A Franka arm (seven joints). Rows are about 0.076 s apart.
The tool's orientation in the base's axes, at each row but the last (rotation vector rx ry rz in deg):
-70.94, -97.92, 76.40
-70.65, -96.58, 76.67
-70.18, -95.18, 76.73
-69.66, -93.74, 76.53
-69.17, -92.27, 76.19
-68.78, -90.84, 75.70
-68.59, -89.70, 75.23
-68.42, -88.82, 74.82
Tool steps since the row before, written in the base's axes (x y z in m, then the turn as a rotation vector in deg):
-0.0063, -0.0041, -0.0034, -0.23, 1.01, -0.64
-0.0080, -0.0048, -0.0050, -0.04, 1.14, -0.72
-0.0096, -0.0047, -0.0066, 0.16, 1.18, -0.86
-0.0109, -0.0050, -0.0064, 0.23, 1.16, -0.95
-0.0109, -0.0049, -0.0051, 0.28, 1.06, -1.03
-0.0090, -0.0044, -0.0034, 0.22, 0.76, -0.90
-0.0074, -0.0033, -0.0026, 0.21, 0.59, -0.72
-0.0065, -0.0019, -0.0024, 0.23, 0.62, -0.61
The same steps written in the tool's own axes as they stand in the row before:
-0.0014, 0.0012, 0.0080, 1.06, 0.59, 0.02
-0.0014, 0.0024, 0.0102, 1.13, 0.72, -0.17
-0.0008, 0.0038, 0.0120, 1.10, 0.91, -0.33
-0.0009, 0.0035, 0.0131, 1.07, 1.01, -0.37
-0.0011, 0.0025, 0.0127, 0.96, 1.10, -0.37
-0.0015, 0.0014, 0.0104, 0.69, 0.95, -0.25
-0.0011, 0.0011, 0.0084, 0.52, 0.77, -0.23
-0.0001, 0.0011, 0.0071, 0.54, 0.66, -0.27

